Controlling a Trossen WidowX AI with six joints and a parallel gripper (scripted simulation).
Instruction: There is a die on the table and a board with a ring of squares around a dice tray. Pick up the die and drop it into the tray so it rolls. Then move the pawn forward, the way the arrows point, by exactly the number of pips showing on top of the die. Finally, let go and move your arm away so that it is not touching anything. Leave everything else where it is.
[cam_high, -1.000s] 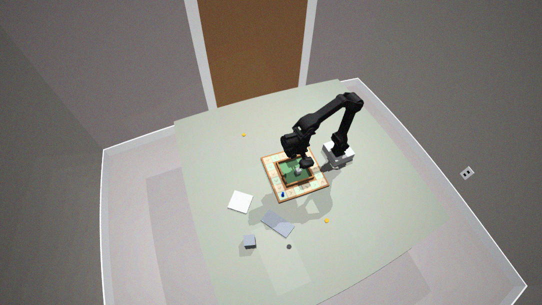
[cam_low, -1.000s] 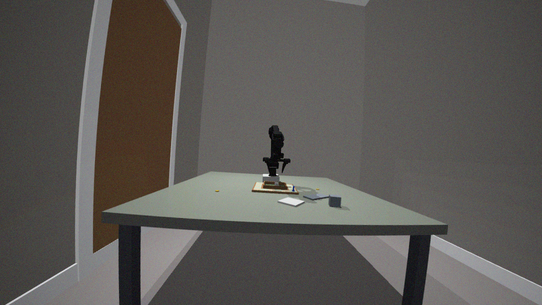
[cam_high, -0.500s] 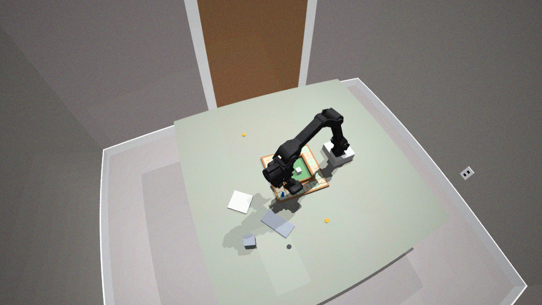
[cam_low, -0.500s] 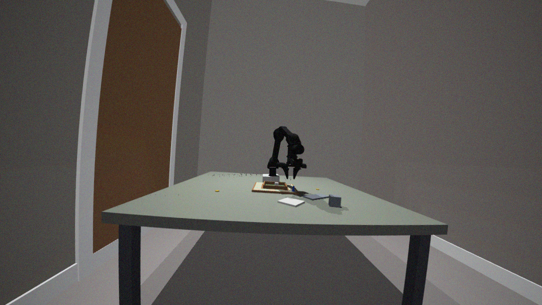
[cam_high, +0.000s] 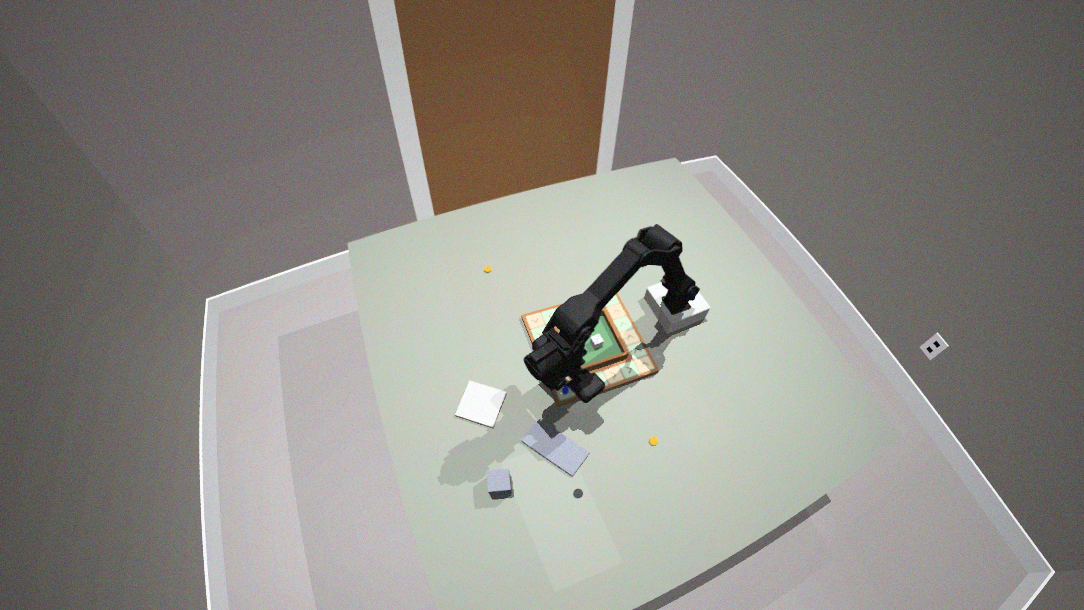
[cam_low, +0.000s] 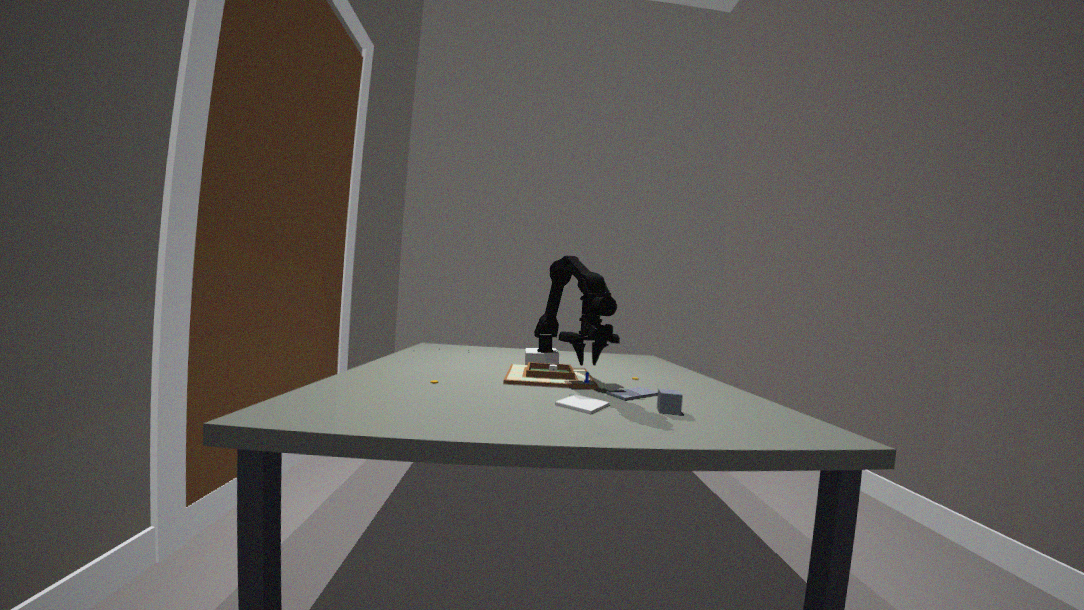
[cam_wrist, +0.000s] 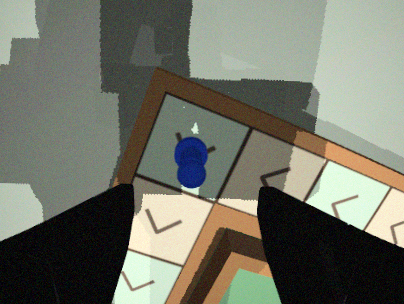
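Right now my gripper tip is 40 mm above the blue pawn. Also, from my gripper tip: white die 130 mm behind, 100 mm to the right, 40 mm below; grey-blue card 130 mm to the left, 70 mm ahead, 60 mm below; green dice tray 120 mm behind, 110 mm to the right, 60 mm below.
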